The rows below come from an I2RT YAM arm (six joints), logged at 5 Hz.
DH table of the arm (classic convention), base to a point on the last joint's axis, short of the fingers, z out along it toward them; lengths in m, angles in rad. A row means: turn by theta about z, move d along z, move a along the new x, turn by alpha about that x. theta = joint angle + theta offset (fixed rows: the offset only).
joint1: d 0.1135, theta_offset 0, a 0.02, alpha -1.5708
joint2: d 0, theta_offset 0, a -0.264, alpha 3.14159
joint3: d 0, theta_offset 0.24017, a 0.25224, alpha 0
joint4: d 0, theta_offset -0.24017, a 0.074, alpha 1.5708
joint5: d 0, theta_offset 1.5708, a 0, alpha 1.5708
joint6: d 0.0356, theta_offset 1.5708, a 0, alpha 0
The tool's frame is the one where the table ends.
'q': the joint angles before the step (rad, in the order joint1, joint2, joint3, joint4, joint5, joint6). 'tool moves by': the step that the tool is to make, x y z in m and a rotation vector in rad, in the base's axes. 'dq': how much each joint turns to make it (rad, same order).
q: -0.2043 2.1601 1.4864 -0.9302 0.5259 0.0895
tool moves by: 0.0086 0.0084 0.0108 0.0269 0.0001 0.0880
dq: 0.0230 -0.0064 0.0385 -0.0132 -0.0253 -0.0751
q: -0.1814 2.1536 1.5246 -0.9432 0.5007 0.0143
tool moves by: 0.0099 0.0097 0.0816 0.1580 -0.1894 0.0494
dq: 0.0125 -0.1199 0.1551 -0.1064 -0.1908 -0.0230
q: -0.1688 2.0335 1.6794 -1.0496 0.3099 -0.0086
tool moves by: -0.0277 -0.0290 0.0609 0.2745 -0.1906 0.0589
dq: -0.1174 -0.1481 0.0274 -0.0365 -0.3432 -0.0979
